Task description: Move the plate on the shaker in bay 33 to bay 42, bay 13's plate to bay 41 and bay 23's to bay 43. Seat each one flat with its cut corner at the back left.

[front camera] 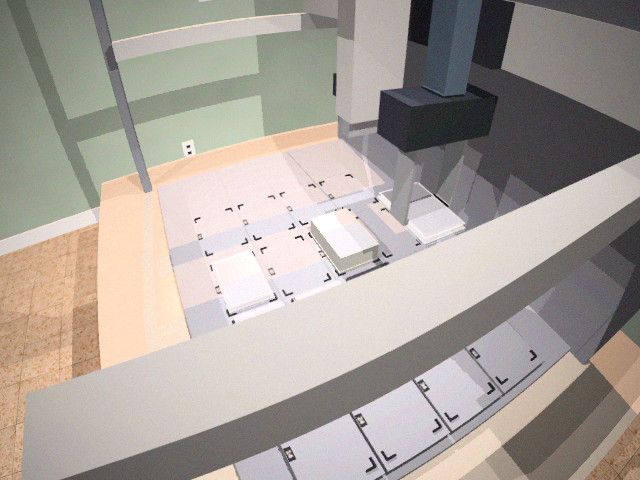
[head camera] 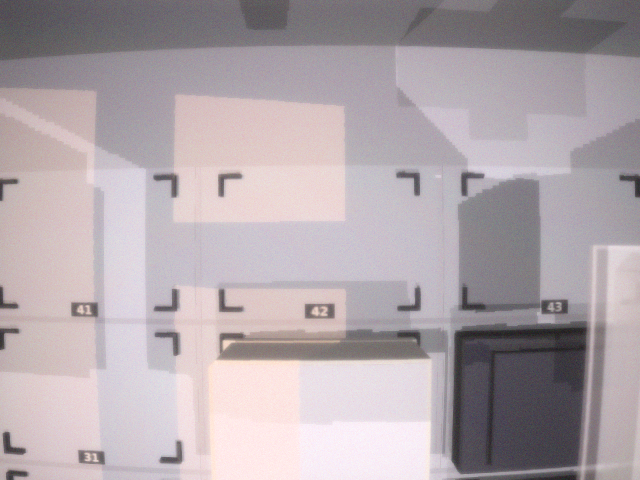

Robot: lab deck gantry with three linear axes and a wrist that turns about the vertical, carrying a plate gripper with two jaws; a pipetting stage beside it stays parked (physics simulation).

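Places are measured from the robot's base along level axes (x ahead, y left, z up), in metres.
Pixels of known places: gripper, fingertip midpoint: (front camera: 421, 210); robot's base, link origin: (front camera: 195, 220).
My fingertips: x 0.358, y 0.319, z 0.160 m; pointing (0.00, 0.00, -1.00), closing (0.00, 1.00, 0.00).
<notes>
Ahead of a thing's pixels: the offset from my fingertips to its middle. "pt": to the spot under its first point.
My gripper (front camera: 423, 209) is shut on a white plate {0.000 m up, 0.001 m back, 0.000 m left} (front camera: 436, 223), one jaw at each long side. The plate looks level and hangs above the back row of the deck. A pale edge {pt 0.001 m down, 0.062 m back, 0.017 m left} (head camera: 612, 361) at the right of the head view appears to be its left end. Its cut corner cannot be made out. Bay 42 {pt 0.160 m down, 0.171 m back, 0.038 m left} (head camera: 258, 253) and bay 41 {pt 0.160 m down, 0.322 m back, 0.046 m left} (head camera: 46, 242) show bare; the visible part of bay 43 {pt 0.160 m down, 0.045 m ahead, 0.051 m left} (head camera: 568, 232) is bare. The dark shaker {0.145 m down, 0.038 m ahead, 0.061 m right} (head camera: 532, 408) in bay 33 bears no plate. Slivers of bay 13's plate {0.131 m down, 0.030 m ahead, 0.275 m right} (front camera: 258, 311) and bay 23's plate {0.131 m down, 0.034 m ahead, 0.170 m right} (front camera: 319, 291) show behind the front beam.
A tall pale block {0.139 m down, 0.130 m back, 0.062 m right} (front camera: 343, 240) (head camera: 320, 423) stands in bay 32, just in front of bay 42. Another white plate {0.153 m down, 0.130 m back, 0.276 m right} (front camera: 242, 281) sits in bay 12. A wide grey beam (front camera: 330, 335) crosses the front view and hides part of the deck. A pale column (front camera: 372, 62) stands behind the gripper.
</notes>
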